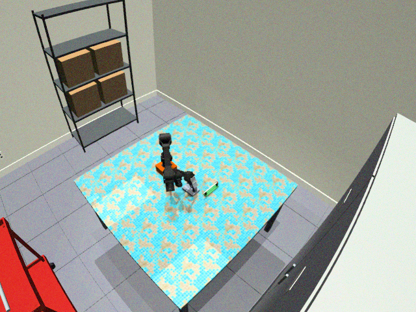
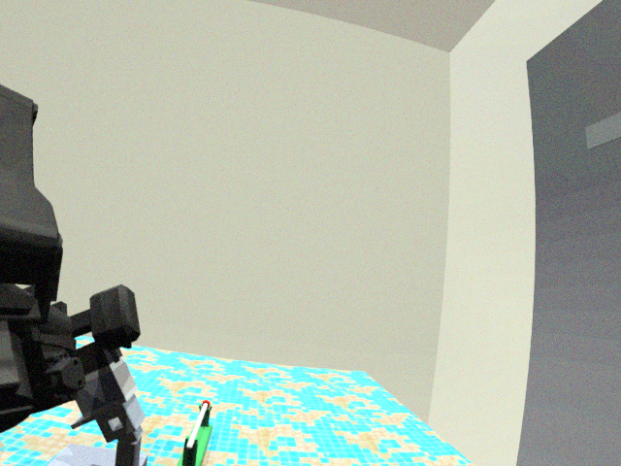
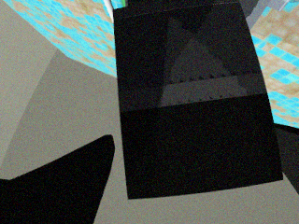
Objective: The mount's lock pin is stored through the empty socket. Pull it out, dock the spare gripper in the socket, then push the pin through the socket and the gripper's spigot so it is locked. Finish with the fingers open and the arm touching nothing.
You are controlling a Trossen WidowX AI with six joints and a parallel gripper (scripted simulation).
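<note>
My gripper tip is now 3 cm above the spare gripper, 2 cm to the left of it and 2 cm short of it. Round my gripper tip: green rest 14 cm ahead, 13 cm below, 7 cm to the left; then grey mount 10 cm below, 3 cm ahead, 2 cm to the right.
</note>
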